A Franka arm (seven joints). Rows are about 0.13 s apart.
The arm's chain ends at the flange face. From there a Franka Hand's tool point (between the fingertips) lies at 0.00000 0.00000 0.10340 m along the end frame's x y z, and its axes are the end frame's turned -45 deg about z.
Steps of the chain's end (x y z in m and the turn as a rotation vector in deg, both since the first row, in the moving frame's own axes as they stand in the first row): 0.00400, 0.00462, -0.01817, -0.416, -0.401, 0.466; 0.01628, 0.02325, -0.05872, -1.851, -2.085, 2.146; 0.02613, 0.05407, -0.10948, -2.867, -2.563, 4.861; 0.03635, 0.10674, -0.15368, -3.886, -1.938, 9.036; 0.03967, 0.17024, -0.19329, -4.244, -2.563, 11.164; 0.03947, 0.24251, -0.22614, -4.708, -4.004, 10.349; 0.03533, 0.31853, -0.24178, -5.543, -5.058, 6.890
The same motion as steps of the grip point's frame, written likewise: -0.00148, 0.00611, -0.01818, -0.011, -0.578, 0.466; -0.00994, 0.02756, -0.05884, 0.165, -2.783, 2.146; -0.02669, 0.05680, -0.10971, -0.215, -3.840, 4.861; -0.05736, 0.10307, -0.15398, -1.377, -4.118, 9.036; -0.10116, 0.14971, -0.19368, -1.189, -4.813, 11.164; -0.15469, 0.19928, -0.22674, -0.498, -6.160, 10.349; -0.21375, 0.25002, -0.24266, -0.343, -7.496, 6.890
